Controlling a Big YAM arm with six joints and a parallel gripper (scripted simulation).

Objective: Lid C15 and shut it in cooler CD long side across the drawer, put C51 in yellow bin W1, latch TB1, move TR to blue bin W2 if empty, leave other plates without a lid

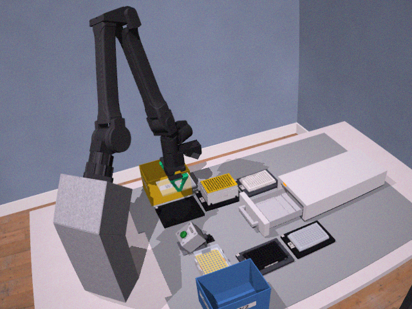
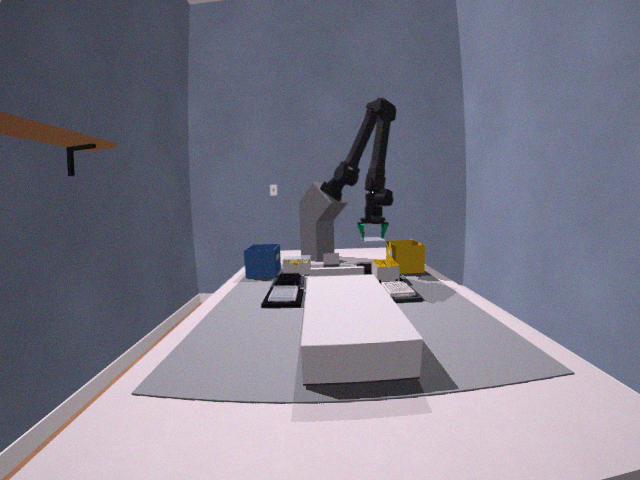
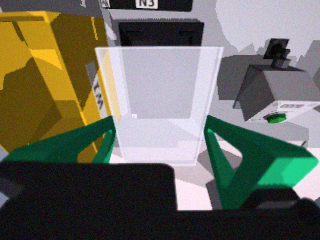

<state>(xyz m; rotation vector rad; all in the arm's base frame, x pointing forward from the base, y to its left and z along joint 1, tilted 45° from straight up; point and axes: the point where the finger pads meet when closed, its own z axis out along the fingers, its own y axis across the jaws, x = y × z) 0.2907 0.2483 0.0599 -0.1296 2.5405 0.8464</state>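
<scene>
My gripper is now right at the clear plate lid. From my hand the other things lie so: yellow bin W1: 140 mm to the left, 110 mm below, 40 mm behind; green key DONE: 190 mm to the right, 80 mm below; tip rack TR: 160 mm ahead, 90 mm below, 50 mm to the left.
</scene>
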